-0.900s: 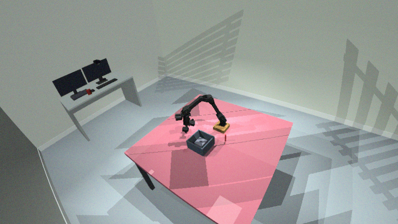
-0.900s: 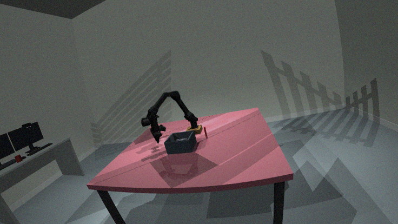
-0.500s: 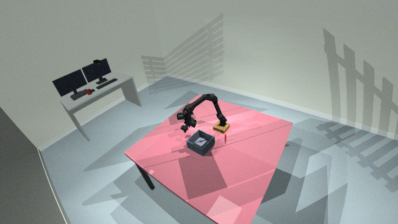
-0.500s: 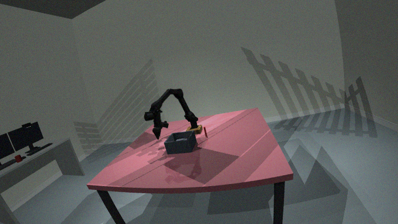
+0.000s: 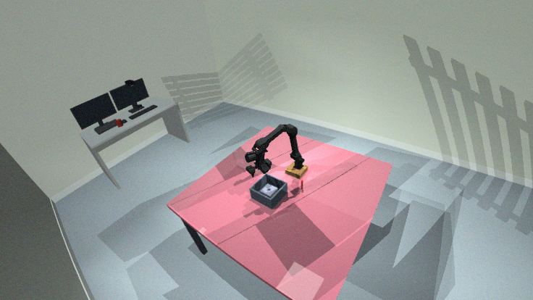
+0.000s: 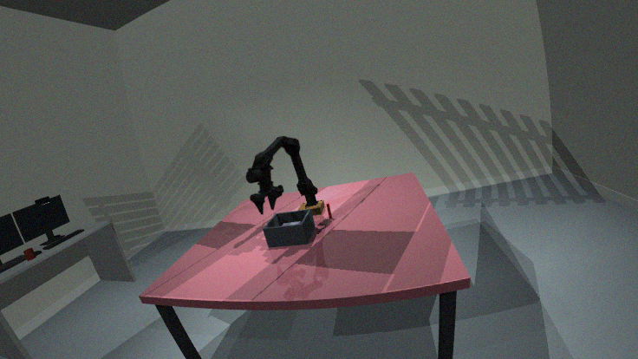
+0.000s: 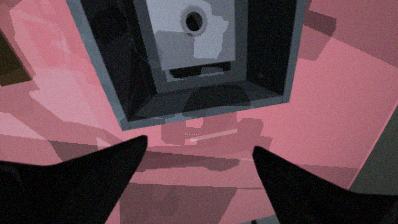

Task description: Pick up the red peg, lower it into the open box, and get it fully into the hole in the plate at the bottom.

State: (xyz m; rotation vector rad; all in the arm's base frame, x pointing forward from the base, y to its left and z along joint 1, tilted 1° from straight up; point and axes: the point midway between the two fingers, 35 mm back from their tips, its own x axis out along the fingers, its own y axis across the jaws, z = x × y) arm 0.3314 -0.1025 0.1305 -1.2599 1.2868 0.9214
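My gripper tip is 180 mm past the red peg, 250 mm to the right of it and 100 mm above it. Round my gripper tip: dark box: 10 mm ahead, 100 mm to the left, 110 mm below; grey plate: 10 mm ahead, 100 mm to the left, 90 mm below.
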